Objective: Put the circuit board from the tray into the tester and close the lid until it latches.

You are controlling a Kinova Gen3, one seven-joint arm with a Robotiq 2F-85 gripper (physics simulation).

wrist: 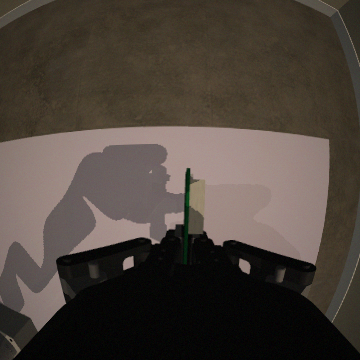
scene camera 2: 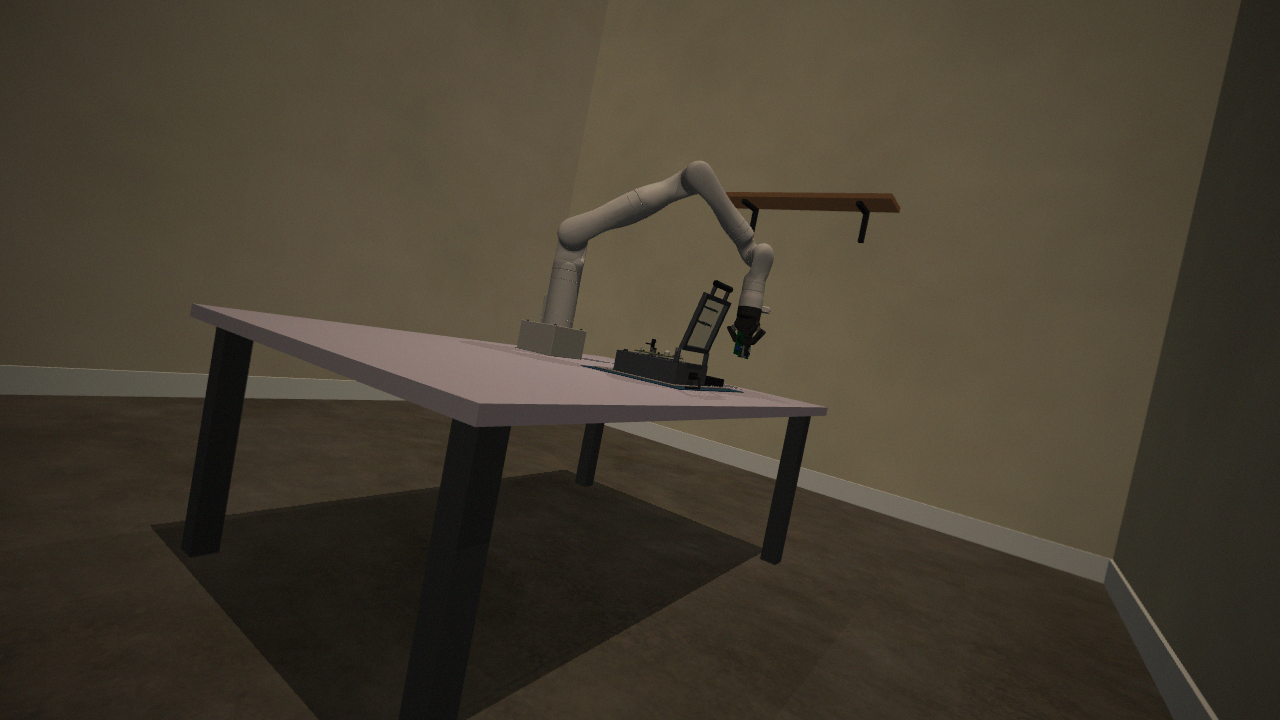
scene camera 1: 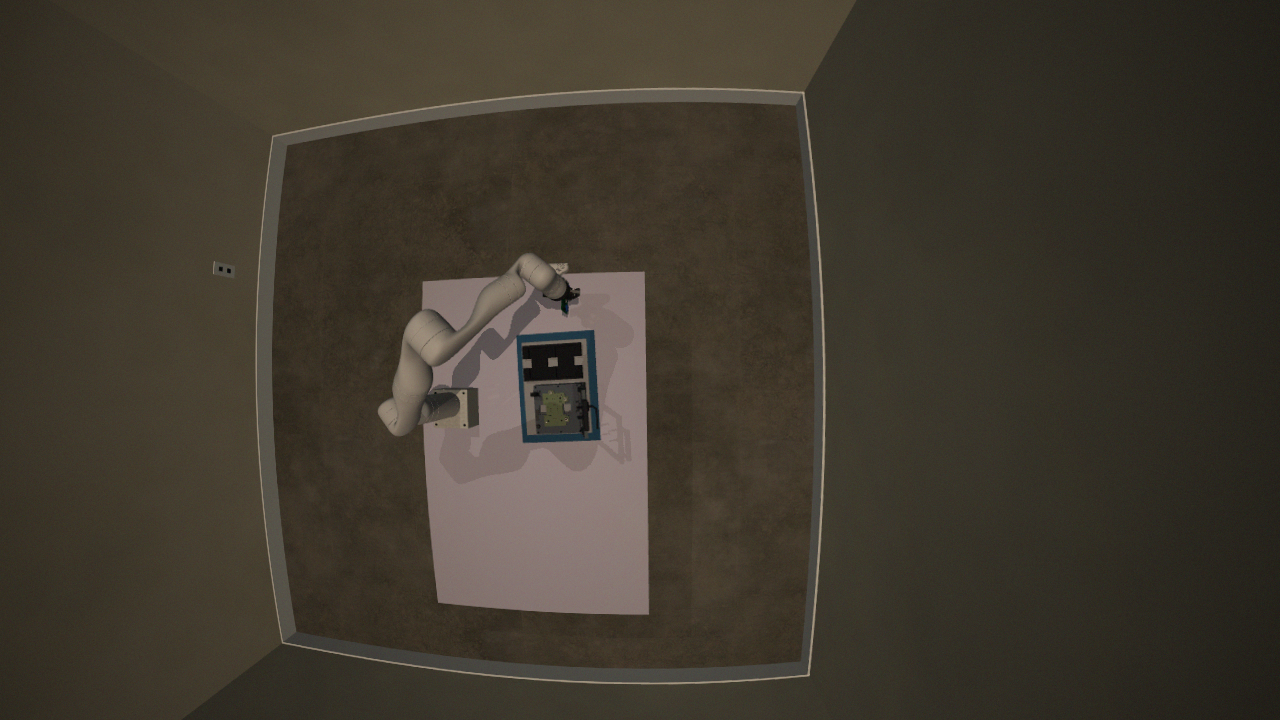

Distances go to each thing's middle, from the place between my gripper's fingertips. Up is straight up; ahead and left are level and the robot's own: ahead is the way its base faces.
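Labels:
Tester bed (scene camera 1: 554,409): my hand is 9 cm past it, 38 cm to the left of it and 3 cm above it. Tester lid (scene camera 2: 710,313): 3 cm ahead of my hand, 39 cm to the right of it and 8 cm above it.

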